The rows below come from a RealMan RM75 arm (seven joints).
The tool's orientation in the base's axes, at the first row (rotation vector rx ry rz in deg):
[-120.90, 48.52, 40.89]
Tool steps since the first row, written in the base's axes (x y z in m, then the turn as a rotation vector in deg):
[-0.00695, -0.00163, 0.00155, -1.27, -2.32, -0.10]
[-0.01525, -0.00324, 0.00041, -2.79, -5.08, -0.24]
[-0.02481, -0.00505, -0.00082, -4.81, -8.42, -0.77]
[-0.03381, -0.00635, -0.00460, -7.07, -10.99, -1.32]
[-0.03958, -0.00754, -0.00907, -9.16, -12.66, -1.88]
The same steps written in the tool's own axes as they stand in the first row. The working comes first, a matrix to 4 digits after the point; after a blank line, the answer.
The tool's axes in the first row as the columns of a matrix, in the base's axes (used below as rounded here):
[0.6273, -0.7490, -0.2132]
[-0.3370, -0.5079, 0.7927]
[-0.7021, -0.4254, -0.5711]

[-0.00490, 0.00537, -0.00070, 0.06, 2.17, -1.51]
[-0.00876, 0.01289, 0.00045, 0.13, 4.77, -3.30]
[-0.01329, 0.02150, 0.00175, 0.36, 8.21, -5.21]
[-0.01584, 0.03051, 0.00480, 0.20, 11.44, -6.45]
[-0.01592, 0.03733, 0.00764, -0.16, 14.09, -7.01]

